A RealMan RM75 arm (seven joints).
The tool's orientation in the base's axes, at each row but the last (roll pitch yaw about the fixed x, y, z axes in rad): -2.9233 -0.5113 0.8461; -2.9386 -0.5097 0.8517; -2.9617 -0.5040 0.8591; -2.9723 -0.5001 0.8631; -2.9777 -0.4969 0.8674; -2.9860 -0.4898 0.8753; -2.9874 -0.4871 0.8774; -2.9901 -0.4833 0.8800; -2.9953 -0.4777 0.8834
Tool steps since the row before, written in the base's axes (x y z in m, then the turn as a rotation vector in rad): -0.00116 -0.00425 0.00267 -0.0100 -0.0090 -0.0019; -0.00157 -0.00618 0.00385 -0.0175 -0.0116 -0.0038; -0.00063 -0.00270 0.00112 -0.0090 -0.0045 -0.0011; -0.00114 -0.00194 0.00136 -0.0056 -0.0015 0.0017; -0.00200 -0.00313 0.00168 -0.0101 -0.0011 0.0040; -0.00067 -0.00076 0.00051 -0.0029 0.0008 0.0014; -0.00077 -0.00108 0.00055 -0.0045 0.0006 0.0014; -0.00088 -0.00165 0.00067 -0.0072 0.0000 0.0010; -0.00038 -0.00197 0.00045 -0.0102 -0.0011 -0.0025
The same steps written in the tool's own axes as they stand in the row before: -0.00214 0.00098 -0.00458 -0.0126 -0.0025 -0.0044; -0.00308 0.00159 -0.00659 -0.0195 -0.0067 -0.0053; -0.00161 0.00088 -0.00236 -0.0087 -0.0044 -0.0028; -0.00129 0.00001 -0.00229 -0.0034 -0.0039 -0.0032; -0.00243 -0.00003 -0.00327 -0.0046 -0.0080 -0.0058; -0.00065 -0.00017 -0.00091 -0.0004 -0.0030 -0.0014; -0.00091 -0.00007 -0.00111 -0.0015 -0.0042 -0.0017; -0.00131 0.00015 -0.00148 -0.0036 -0.0059 -0.0021; -0.00136 0.00077 -0.00134 -0.0077 -0.0073 -0.0001
